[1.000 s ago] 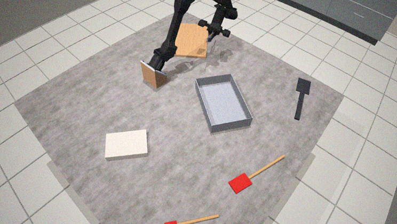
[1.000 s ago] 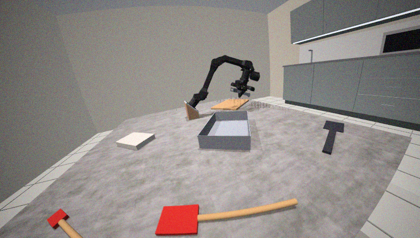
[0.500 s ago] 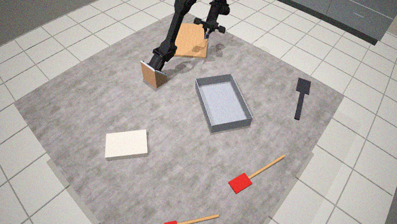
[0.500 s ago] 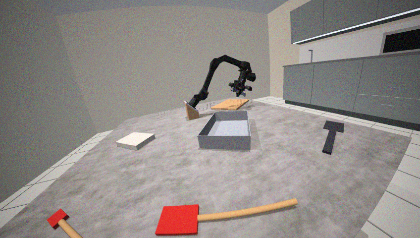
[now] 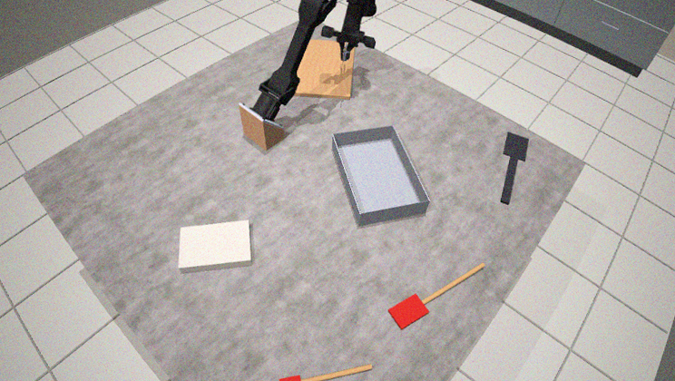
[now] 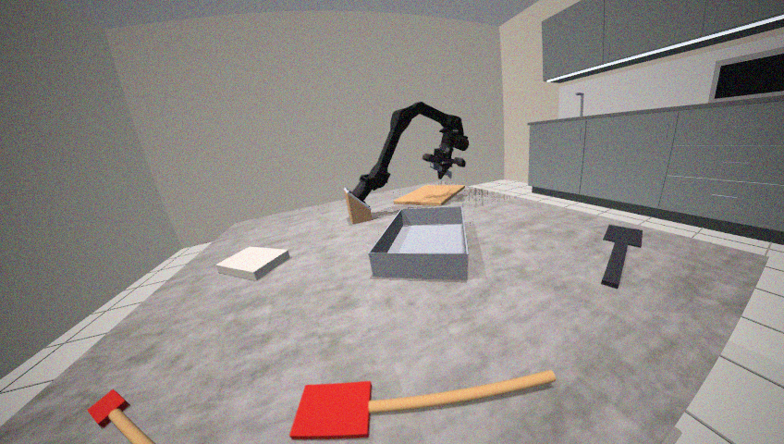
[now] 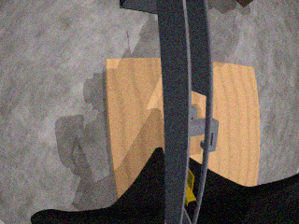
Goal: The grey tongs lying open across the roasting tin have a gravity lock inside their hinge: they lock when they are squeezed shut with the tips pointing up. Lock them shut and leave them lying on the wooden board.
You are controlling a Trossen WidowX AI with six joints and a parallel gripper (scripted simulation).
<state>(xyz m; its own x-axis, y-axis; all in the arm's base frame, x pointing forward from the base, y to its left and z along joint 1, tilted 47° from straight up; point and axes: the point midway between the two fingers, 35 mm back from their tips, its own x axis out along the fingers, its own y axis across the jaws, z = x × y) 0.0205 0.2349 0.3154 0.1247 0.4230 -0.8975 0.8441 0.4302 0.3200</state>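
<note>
Now: gripper tip 110 mm past the wooden board, 90 mm above it and 30 mm to the right of it. Also, from my gripper tip: grey roasting tin (350 mm ahead, 310 mm to the right, 70 mm below); then yellow lock slider (40 mm above, 10 mm to the left); then black spatula (660 mm ahead, 90 mm below, 30 mm to the left).
</note>
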